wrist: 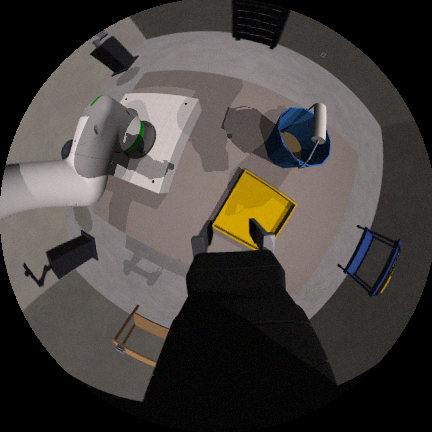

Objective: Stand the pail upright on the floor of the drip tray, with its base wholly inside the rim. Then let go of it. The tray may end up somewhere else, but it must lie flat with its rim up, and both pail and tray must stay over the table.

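Frame: origin at the arm's base, x left, y back, z up, level; millimetres.
Seen in the pictures: gripper, fingertip midpoint: (230,226); arm's base, link origin: (138,139).
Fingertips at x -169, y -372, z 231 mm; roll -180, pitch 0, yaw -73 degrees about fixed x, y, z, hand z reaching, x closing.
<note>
Offsets run from my fingertips to a thing's middle. "pt": to the spot under its first point. Level surfaces: height alone.
The blue pail @(pt dx +203, dy -107, dz -202 mm) (277,150) stands upright on the table at the upper right of the wrist view, beside the tray and apart from it. Its wire bail with a white roller handle @(dx +265, dy -155, dz -71 mm) (319,123) stands up above the rim on the pail's right side. The yellow drip tray @(dx -18, dy -118, dz -308 mm) (250,197) lies flat with its rim up, right of the view's middle. My gripper (230,226) is open and empty. Its fingers show in front of the tray's near side, one left of the tray and one over its near part. The height of the fingers above the tray is hard to tell.
The table @(dz -322 mm) (195,195) carries a white base block (172,117) at the upper left, with the arm (55,185) beside and above it. On the floor around stand a blue-framed chair-like object (359,251), a wooden frame (150,325), dark stands (74,254) (114,54) and a black rack (235,25).
</note>
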